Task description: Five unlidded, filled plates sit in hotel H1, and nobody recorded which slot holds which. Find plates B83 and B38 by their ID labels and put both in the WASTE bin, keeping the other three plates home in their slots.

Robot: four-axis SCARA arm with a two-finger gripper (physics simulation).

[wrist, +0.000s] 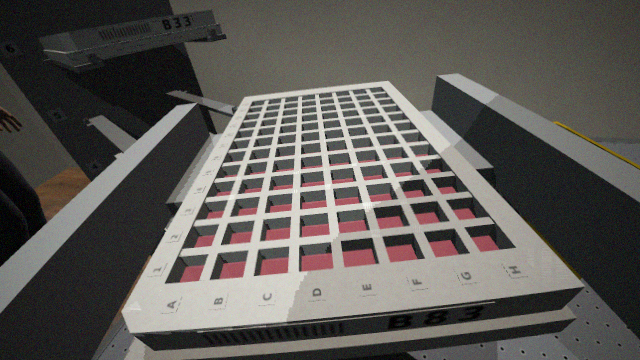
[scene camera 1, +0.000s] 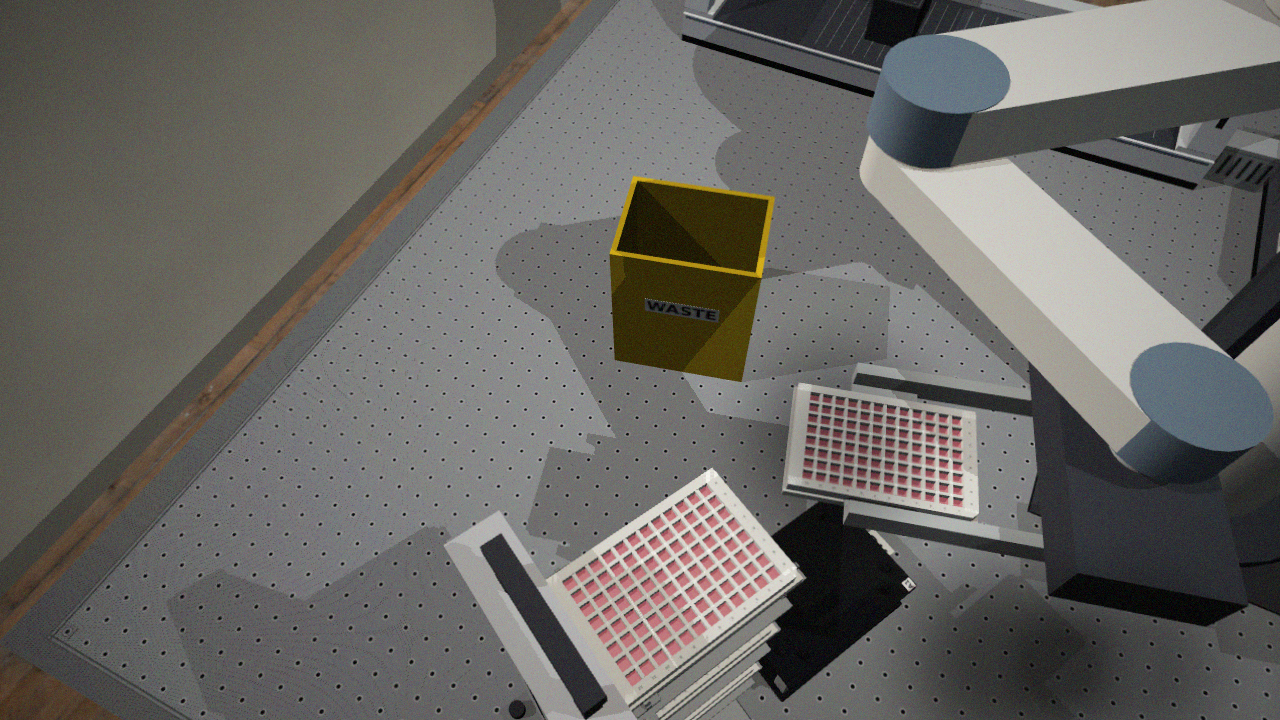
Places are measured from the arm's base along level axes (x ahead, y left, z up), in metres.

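Where they show: gripper, between the fingertips: (wrist: pixel 318 111) (scene camera 1: pixel 850 439).
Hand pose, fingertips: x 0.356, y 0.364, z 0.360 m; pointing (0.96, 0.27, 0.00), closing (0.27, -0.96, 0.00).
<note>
Things, the pixels of their top centre, and the offset from my fingertips. "*": a spot on its surface instead.
- plate B83, centre of its top: (wrist: pixel 322 139) (scene camera 1: pixel 883 446) 0.022 m back, 0.006 m right, 0.002 m down
- WASTE bin, centre of its top: (scene camera 1: pixel 694 224) 0.231 m ahead, 0.265 m right, 0.147 m down
- filled plate, centre of its top: (scene camera 1: pixel 672 577) (wrist: pixel 116 24) 0.064 m ahead, 0.157 m left, 0.042 m up
- black flat piece, a spot on its surface: (scene camera 1: pixel 832 600) * 0.045 m back, 0.001 m left, 0.287 m down
My gripper (scene camera 1: pixel 881 447) (wrist: pixel 318 111) is shut on plate B83 (scene camera 1: pixel 877 452) (wrist: pixel 345 195), a white plate with pink-filled wells, held level between the two grey fingers. Its front label in the wrist view reads B83. The WASTE bin (scene camera 1: pixel 684 313) is yellow, open at the top, and stands beyond the held plate, up and to the left in the scene view. Hotel H1 (scene camera 1: pixel 537 617) (wrist: pixel 135 75) stands at the lower centre of the scene view. A filled plate (scene camera 1: pixel 675 582) is on top there, with plate edges below it. Plate B33 (wrist: pixel 135 32) shows at the upper left of the wrist view.
A black flat piece (scene camera 1: pixel 832 600) lies right of the hotel. The arm reaches in from the right, with its dark gripper body (scene camera 1: pixel 1136 537) near the held plate. Dark equipment with a grey rail (scene camera 1: pixel 778 44) is at the top. The table's wooden edge (scene camera 1: pixel 295 304) runs along the left.
</note>
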